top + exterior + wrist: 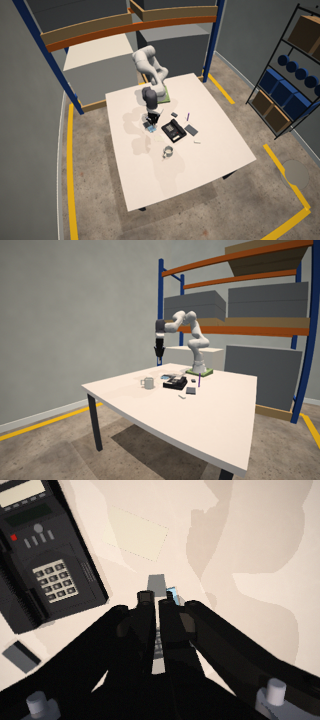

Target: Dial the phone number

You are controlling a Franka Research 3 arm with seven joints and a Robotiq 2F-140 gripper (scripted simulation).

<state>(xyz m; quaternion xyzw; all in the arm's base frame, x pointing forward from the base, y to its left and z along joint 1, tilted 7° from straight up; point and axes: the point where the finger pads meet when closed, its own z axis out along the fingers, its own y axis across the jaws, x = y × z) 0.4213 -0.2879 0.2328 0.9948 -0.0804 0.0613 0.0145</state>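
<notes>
Now: the handset 250 mm to the left of my hand, 160 mm below it and 30 mm ahead of it. Also, from my hand: mug (230 mm ahead, 170 mm below, 30 mm to the left); purple pen (400 mm to the left, 140 mm below, 10 mm behind); note (200 mm below, 40 mm ahead, 30 mm to the left).
</notes>
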